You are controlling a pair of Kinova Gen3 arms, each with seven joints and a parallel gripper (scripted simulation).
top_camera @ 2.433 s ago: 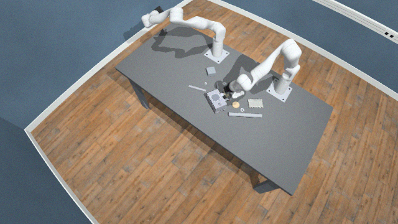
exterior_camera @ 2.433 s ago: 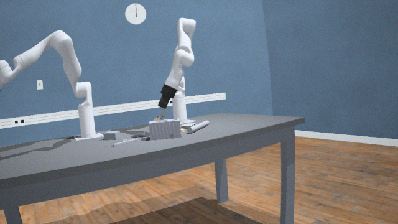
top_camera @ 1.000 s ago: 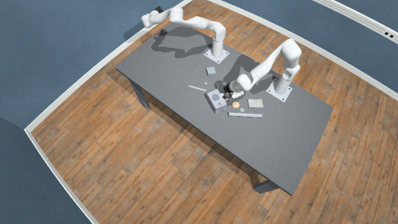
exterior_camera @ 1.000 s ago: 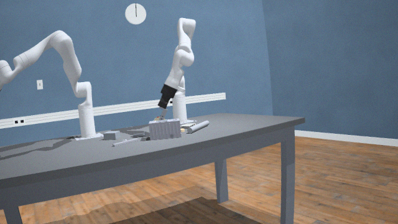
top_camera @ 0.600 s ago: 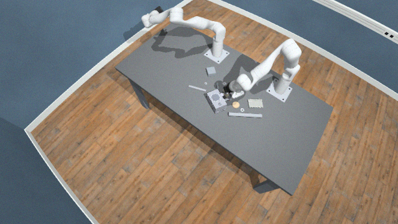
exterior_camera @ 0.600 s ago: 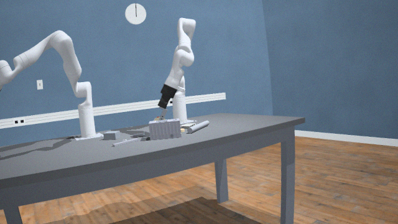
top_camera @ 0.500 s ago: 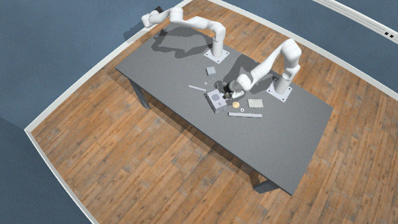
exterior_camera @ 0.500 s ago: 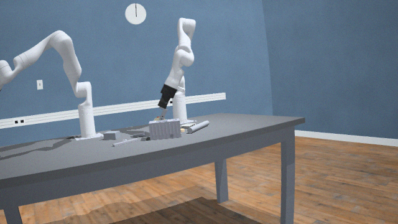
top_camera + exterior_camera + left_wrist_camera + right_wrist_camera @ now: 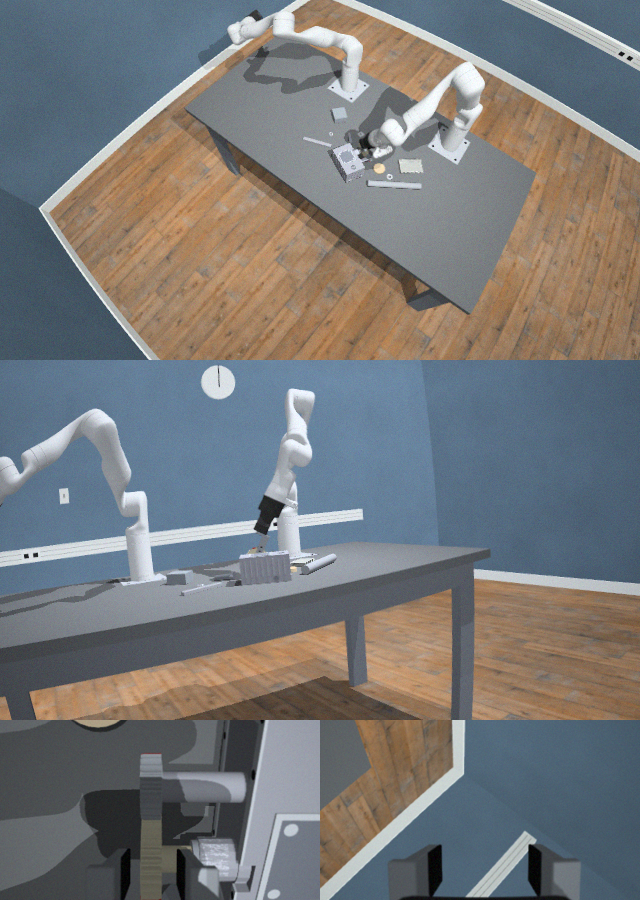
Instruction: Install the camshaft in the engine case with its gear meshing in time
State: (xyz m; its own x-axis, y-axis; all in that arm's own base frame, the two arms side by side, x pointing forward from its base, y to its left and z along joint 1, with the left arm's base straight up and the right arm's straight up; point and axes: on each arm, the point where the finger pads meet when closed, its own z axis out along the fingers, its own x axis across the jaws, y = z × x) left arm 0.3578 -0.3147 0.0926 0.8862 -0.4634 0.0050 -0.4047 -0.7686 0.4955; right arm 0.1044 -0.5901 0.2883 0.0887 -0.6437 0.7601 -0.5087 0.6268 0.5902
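Right now my left hand is 1 cm short of the crank gear, 4 cm to the right of it and 3 cm above it. Round my left hand: grey block: 14 cm behind, 25 cm to the right, 7 cm below; pale tray: 10 cm behind, 21 cm to the left, 9 cm below.
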